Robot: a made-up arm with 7 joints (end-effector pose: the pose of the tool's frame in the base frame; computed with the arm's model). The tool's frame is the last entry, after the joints.
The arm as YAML. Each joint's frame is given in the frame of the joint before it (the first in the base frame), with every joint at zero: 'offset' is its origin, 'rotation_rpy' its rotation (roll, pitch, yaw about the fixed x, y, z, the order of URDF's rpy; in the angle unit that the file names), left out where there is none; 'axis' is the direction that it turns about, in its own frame. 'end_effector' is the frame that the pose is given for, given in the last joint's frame.
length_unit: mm
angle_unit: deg
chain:
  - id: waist
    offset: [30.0, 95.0, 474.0]
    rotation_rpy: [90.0, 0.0, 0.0]
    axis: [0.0, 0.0, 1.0]
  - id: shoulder
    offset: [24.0, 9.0, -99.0]
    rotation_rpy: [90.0, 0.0, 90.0]
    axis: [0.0, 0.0, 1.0]
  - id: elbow
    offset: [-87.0, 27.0, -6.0]
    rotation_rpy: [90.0, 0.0, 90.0]
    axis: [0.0, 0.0, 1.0]
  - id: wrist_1
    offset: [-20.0, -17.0, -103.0]
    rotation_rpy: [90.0, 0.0, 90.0]
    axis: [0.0, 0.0, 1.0]
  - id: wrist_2
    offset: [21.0, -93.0, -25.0]
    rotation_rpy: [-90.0, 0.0, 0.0]
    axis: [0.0, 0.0, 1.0]
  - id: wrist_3
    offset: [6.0, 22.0, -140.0]
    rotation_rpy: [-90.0, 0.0, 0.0]
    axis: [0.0, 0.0, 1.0]
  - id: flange
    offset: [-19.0, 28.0, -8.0]
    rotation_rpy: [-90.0, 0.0, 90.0]
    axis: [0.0, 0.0, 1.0]
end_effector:
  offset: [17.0, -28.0, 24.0]
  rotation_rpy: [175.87, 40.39, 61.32]
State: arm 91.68 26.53 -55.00 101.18 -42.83 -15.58 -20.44
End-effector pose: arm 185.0 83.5 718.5 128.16 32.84 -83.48
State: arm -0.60 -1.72 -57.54 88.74 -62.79 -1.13 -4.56
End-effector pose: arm 268.1 -5.2 333.3 26.03 14.21 -122.91
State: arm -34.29 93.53 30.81 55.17 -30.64 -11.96 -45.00
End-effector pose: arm 259.1 508.7 553.2 100.04 39.69 -9.54
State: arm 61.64 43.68 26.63 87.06 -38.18 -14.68 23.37
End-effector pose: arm 141.2 445.0 676.6 77.71 -1.58 -44.70
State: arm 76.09 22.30 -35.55 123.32 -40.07 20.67 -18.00
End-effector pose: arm 129.3 167.7 688.8 114.90 -7.58 -89.13
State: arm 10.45 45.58 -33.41 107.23 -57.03 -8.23 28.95
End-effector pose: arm 323.9 178.7 415.3 -9.92 59.58 -138.49
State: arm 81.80 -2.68 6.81 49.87 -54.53 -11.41 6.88
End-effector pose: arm 401.8 266.8 656.8 59.85 -5.12 -78.47
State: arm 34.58 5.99 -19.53 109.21 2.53 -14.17 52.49
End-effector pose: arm 320.0 145.1 567.3 41.38 9.75 -151.90
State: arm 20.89 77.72 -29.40 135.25 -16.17 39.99 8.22
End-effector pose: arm 239.4 222.5 529.8 30.44 44.30 -74.54
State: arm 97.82 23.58 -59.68 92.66 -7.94 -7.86 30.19
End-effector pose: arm 243.7 57.5 731.4 56.30 56.62 -116.22
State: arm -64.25 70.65 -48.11 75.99 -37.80 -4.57 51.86
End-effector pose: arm -76.4 376.2 135.5 -114.44 -43.34 -158.74
